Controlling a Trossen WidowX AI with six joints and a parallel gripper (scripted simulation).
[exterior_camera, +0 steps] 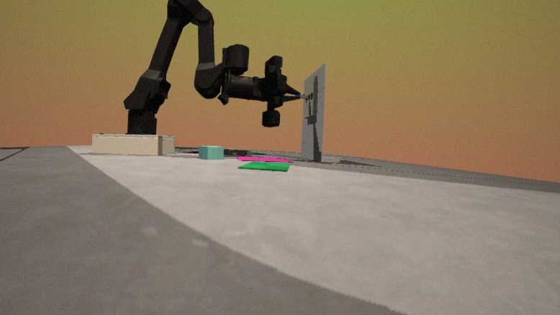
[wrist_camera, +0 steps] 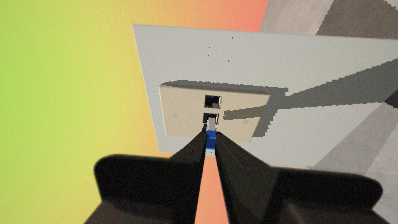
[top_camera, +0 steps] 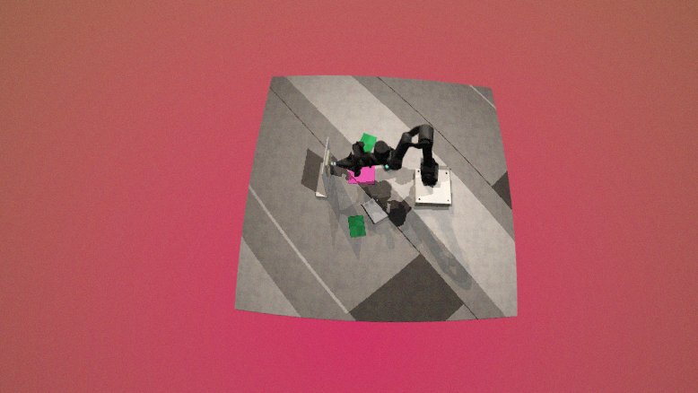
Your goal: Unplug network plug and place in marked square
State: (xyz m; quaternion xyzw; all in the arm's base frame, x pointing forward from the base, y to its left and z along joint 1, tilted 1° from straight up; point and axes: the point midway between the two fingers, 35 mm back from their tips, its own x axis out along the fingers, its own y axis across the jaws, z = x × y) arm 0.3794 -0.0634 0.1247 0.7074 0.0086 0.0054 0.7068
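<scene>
Now: gripper tip 180 mm above the magenta marked square, 110 mm past it and 30 mm to the left of it. From my gripper tip the other things lie so: flat grey plate (170 mm to the left, 170 mm below, 150 mm behind); upright grey panel (60 mm below, 50 mm ahead, 10 mm to the right); network plug (10 mm ahead).
</scene>
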